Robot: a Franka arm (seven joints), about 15 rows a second.
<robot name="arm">
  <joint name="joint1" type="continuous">
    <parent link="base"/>
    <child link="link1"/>
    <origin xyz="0 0 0.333" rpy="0 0 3.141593"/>
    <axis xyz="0 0 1"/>
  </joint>
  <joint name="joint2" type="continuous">
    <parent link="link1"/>
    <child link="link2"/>
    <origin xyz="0 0 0" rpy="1.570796 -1.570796 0"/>
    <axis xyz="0 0 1"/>
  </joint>
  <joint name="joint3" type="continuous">
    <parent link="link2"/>
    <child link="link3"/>
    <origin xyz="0.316 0 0" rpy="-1.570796 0 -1.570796"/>
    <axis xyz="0 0 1"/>
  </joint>
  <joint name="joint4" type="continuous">
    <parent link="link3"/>
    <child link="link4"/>
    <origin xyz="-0.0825 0 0" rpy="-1.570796 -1.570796 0"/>
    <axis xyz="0 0 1"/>
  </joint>
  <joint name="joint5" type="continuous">
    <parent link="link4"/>
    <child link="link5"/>
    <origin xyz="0.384 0.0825 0" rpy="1.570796 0 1.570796"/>
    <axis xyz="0 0 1"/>
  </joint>
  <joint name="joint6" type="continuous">
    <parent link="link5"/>
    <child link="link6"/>
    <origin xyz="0 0 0" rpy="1.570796 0 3.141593"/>
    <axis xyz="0 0 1"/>
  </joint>
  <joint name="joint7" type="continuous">
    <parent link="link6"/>
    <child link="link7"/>
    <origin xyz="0.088 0 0" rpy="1.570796 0 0"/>
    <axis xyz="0 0 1"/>
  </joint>
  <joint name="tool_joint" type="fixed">
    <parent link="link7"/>
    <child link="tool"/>
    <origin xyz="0 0 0.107"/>
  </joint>
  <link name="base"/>
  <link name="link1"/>
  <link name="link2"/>
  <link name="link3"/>
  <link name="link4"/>
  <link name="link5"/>
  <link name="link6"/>
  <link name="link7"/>
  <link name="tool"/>
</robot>
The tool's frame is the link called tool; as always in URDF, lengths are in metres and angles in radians. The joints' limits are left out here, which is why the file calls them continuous.
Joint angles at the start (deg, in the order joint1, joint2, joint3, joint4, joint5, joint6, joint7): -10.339 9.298 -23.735 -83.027 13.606 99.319 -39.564
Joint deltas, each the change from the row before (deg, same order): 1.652 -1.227 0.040 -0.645 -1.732 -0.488 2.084; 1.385 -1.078 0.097 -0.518 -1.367 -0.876 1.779; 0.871 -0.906 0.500 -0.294 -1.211 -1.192 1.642; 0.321 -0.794 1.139 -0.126 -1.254 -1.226 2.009; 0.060 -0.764 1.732 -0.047 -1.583 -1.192 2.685; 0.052 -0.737 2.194 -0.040 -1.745 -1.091 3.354; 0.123 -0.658 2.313 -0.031 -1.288 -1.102 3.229; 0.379 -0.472 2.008 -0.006 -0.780 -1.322 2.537; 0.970 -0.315 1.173 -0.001 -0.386 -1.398 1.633
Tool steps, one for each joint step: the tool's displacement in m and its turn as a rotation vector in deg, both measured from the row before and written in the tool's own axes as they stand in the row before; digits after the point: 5 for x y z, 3 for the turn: 0.00281 -0.01499 -0.00436 -0.596 -0.837 0.186; 0.00146 -0.01360 -0.00370 -0.204 -0.926 0.145; 0.00088 -0.01260 -0.00334 -0.023 -1.055 0.138; 0.00133 -0.01285 -0.00331 -0.115 -1.063 0.425; 0.00229 -0.01500 -0.00344 -0.463 -1.149 0.764; 0.00362 -0.01860 -0.00332 -0.712 -1.110 1.005; 0.00389 -0.02109 -0.00302 -0.418 -0.929 0.745; 0.00333 -0.02171 -0.00150 -0.006 -1.069 0.138; 0.00246 -0.02029 -0.00023 0.245 -1.158 -0.509
